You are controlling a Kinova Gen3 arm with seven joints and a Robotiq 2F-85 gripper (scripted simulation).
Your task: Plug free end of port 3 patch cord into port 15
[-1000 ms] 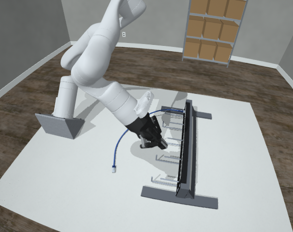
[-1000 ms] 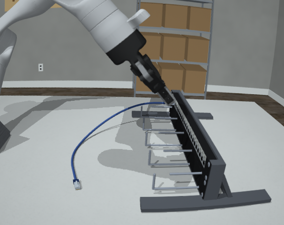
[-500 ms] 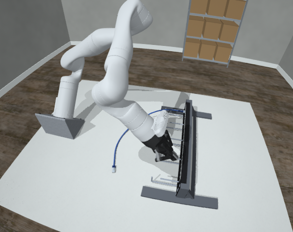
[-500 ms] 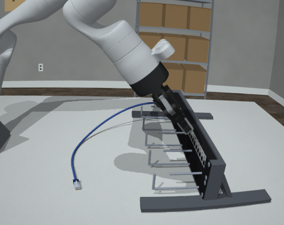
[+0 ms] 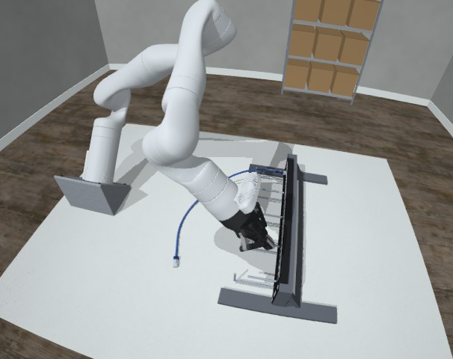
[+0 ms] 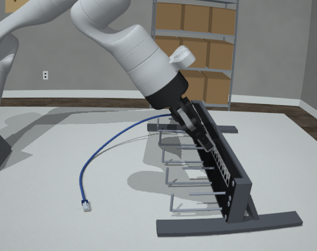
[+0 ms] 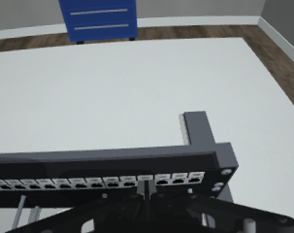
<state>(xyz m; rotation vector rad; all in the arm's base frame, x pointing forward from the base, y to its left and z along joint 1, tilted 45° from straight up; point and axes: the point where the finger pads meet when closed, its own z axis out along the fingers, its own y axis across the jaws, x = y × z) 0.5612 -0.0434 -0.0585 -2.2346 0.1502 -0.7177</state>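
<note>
The plug is 22 cm behind my hand, 13 cm below it and 6 cm to the right of it.
</note>
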